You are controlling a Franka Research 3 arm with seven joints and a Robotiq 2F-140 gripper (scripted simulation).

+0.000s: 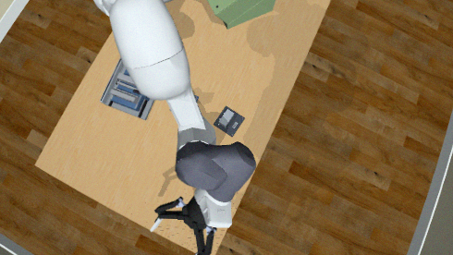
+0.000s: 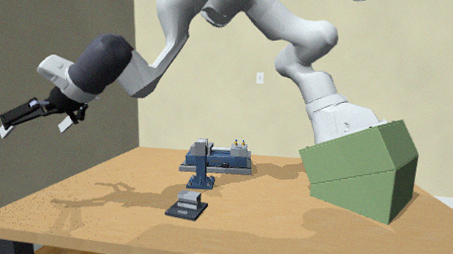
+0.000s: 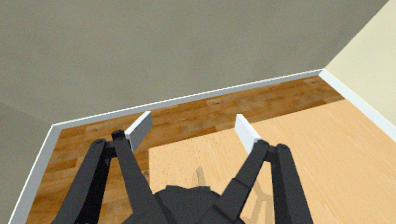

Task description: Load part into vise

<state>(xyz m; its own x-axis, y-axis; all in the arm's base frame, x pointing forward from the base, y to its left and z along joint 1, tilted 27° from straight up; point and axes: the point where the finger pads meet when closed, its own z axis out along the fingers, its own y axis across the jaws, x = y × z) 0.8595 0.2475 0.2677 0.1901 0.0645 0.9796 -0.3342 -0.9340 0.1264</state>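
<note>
Now: the grey part 45 cm behind my hand, 19 cm below it and 3 cm to the left of it. Round my hand: vise 50 cm behind, 36 cm to the right, 17 cm below; dark work stop rod 43 cm behind, 32 cm to the right, 12 cm below; grey air cylinder 60 cm behind, 36 cm to the right, 13 cm below.
</note>
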